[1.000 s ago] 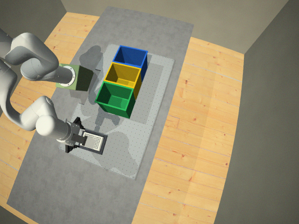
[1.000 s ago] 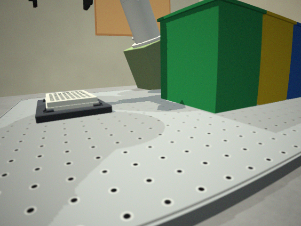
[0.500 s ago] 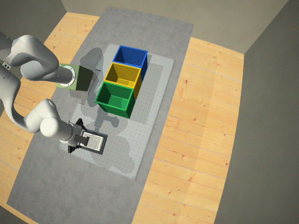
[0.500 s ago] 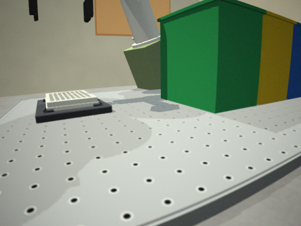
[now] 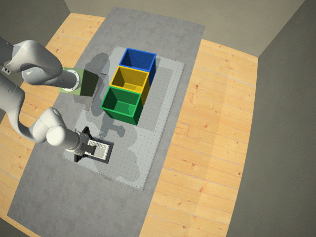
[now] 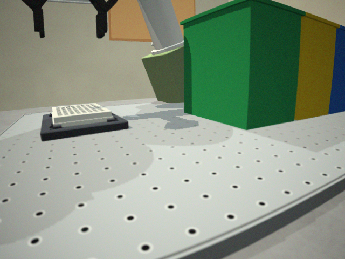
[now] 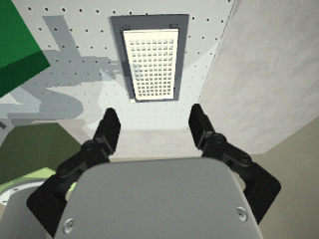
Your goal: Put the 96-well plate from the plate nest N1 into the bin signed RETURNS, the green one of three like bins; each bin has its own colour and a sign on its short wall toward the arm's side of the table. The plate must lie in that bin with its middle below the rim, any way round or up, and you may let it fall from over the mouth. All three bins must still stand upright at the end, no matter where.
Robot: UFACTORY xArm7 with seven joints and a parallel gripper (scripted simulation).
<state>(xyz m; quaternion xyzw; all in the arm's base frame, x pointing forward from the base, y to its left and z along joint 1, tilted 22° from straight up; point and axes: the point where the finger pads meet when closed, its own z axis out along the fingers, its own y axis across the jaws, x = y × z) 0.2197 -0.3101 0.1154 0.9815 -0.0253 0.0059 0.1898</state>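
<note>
Now: the white 96-well plate 130 mm below my hand. The rest, counted from my hand: yellow bin 380 mm to the left, 130 mm ahead, 60 mm below; then dark plate nest 150 mm below; then green bin 250 mm to the left, 110 mm ahead, 60 mm below.
</note>
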